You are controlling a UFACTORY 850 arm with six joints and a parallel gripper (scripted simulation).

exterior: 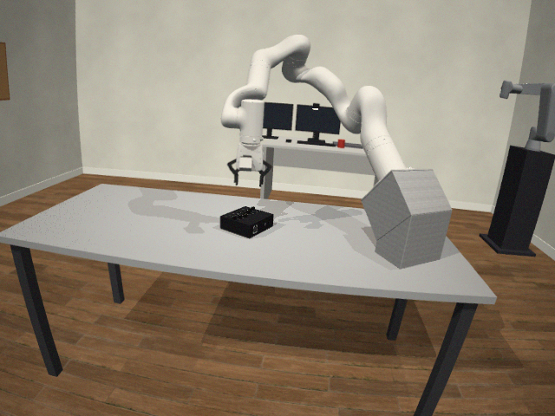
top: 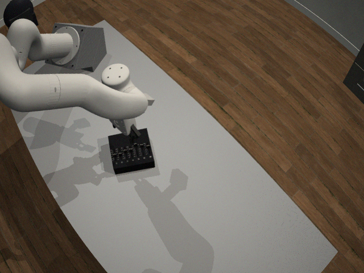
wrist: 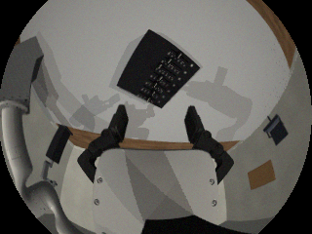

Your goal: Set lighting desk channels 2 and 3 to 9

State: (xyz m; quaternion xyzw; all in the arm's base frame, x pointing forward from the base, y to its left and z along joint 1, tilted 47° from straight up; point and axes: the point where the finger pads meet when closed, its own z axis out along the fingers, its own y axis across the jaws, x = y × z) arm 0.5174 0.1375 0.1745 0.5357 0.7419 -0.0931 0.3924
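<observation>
My gripper is now 4 cm to the left of the fader cap and 12 cm above it.
</observation>
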